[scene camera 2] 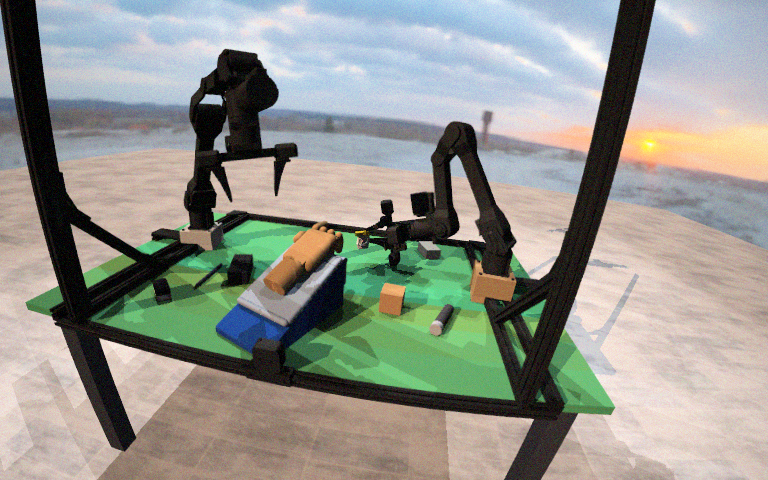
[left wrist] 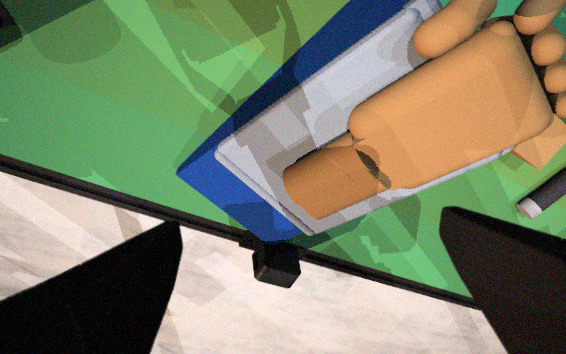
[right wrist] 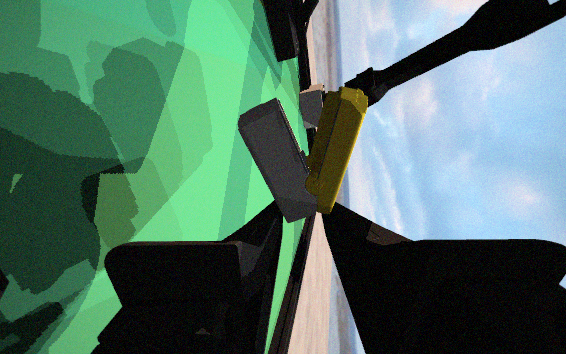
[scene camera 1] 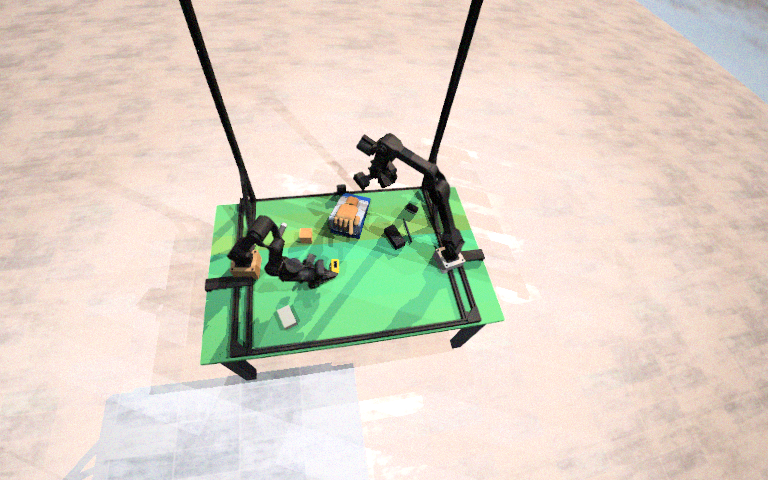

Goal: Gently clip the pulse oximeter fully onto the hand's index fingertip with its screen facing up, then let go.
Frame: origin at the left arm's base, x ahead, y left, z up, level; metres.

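Seen in the pictures: left gripper, fingertip midpoint: (scene camera 2: 254, 199) (left wrist: 311, 227) (scene camera 1: 370, 186); right gripper, fingertip midpoint: (scene camera 2: 362, 235) (right wrist: 302, 205) (scene camera 1: 336, 275); left arm's base, origin of the base link: (scene camera 2: 201, 226) (scene camera 1: 450, 255); right arm's base, origin of the base link: (scene camera 2: 494, 270) (scene camera 1: 244, 260).
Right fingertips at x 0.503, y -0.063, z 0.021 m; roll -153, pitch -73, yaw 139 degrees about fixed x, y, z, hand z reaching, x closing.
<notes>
Pixels of each thing's top centre, then the offset from my right fingertips to it.
- pulse oximeter, middle of its top: (right wrist: 372, 144) (scene camera 2: 363, 227) (scene camera 1: 333, 263) 0.000 m ahead, 0.036 m right, 0.038 m up
- orange block, middle of its top: (left wrist: 544, 141) (scene camera 2: 393, 289) (scene camera 1: 305, 232) 0.062 m ahead, 0.261 m right, 0.030 m down
- dark cylinder, middle of its top: (scene camera 2: 443, 313) 0.168 m ahead, 0.321 m right, 0.053 m down
- black box, middle of its top: (right wrist: 291, 16) (scene camera 2: 240, 262) (scene camera 1: 395, 234) 0.320 m back, 0.129 m right, 0.045 m down
- pen, middle of its top: (scene camera 2: 207, 274) 0.400 m back, 0.156 m right, 0.071 m down
- small black object, middle of its top: (scene camera 2: 160, 283) (scene camera 1: 412, 206) 0.471 m back, 0.257 m right, 0.048 m down
- grey box, middle of its top: (scene camera 2: 429, 245) (scene camera 1: 286, 316) 0.233 m ahead, 0.080 m left, 0.050 m down
The pulse oximeter (scene camera 1: 334, 264) (scene camera 2: 362, 238) (right wrist: 337, 155) has a yellow shell and a grey shell, spread in a V. My right gripper (right wrist: 302, 205) is shut on its hinge end and holds it above the table, apart from the hand. The orange hand (scene camera 1: 348, 211) (scene camera 2: 314, 246) (left wrist: 450, 110) lies on a white pad on a blue wedge (scene camera 2: 322, 311) (left wrist: 210, 190). Its index finger (left wrist: 540, 15) is partly cut off in the left wrist view. My left gripper (scene camera 1: 373, 180) (scene camera 2: 253, 198) (left wrist: 311, 227) is open and empty, high near the wrist end of the hand.
An orange block (scene camera 1: 305, 235) (scene camera 2: 391, 298) and a dark cylinder (scene camera 2: 444, 316) lie beside the wedge. A black box (scene camera 1: 394, 236) (scene camera 2: 240, 269), a pen (scene camera 2: 207, 275) and a small black object (scene camera 2: 162, 289) lie on its other side. A grey box (scene camera 1: 286, 316) (scene camera 2: 428, 249) lies near the right arm.
</notes>
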